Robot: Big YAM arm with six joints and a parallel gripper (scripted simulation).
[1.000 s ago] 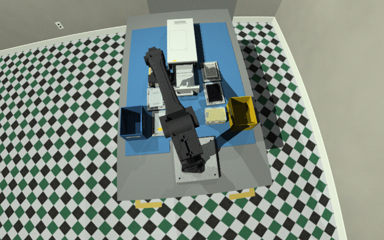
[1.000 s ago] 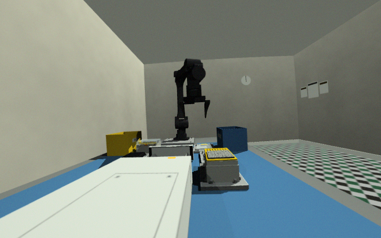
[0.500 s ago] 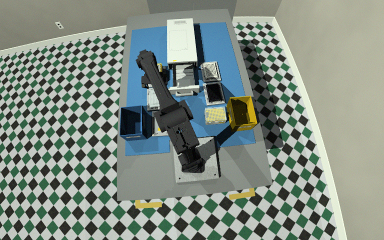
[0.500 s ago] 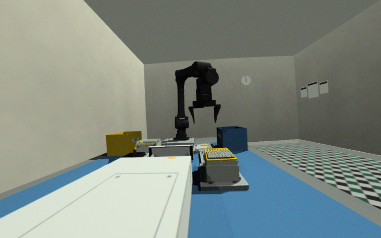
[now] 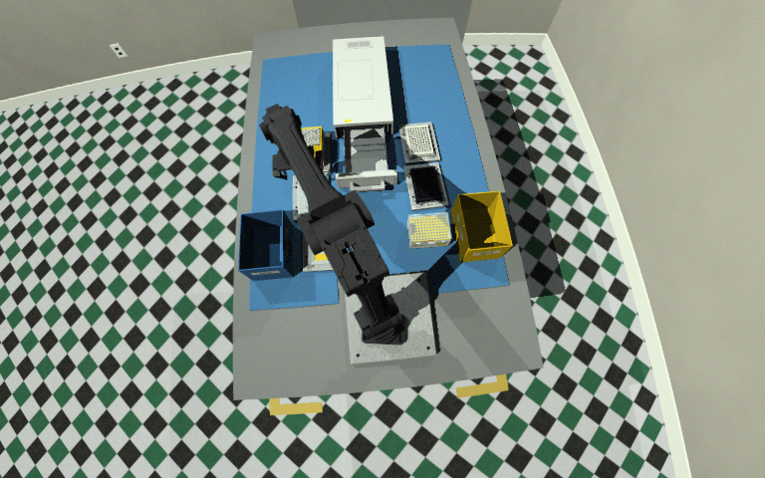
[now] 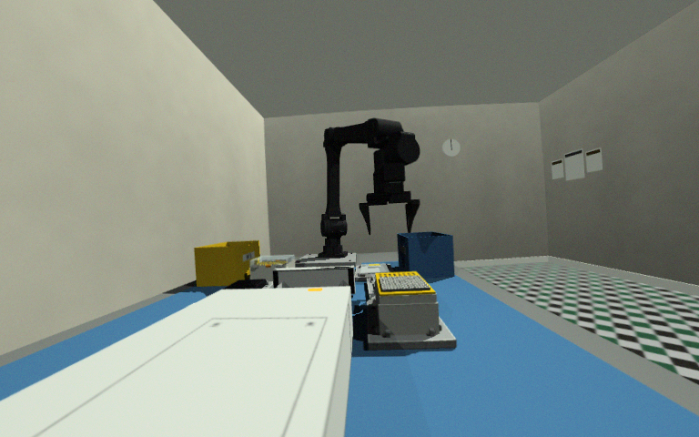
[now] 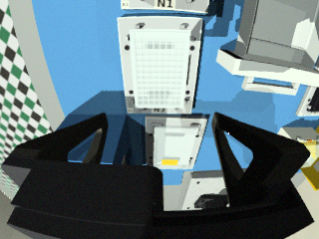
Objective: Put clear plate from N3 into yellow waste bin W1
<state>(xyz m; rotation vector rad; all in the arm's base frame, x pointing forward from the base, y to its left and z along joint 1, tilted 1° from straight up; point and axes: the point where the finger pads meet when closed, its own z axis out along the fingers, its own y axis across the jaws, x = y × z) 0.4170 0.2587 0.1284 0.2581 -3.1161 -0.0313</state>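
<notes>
Right now my hand is 13 cm above the clear plate. Also, from my hand: yellow tip box (17 cm ahead, 9 cm below, 1 cm to the left); then lidded plate (17 cm behind, 13 cm below, 6 cm to the right); then grey nest (14 cm below).
</notes>
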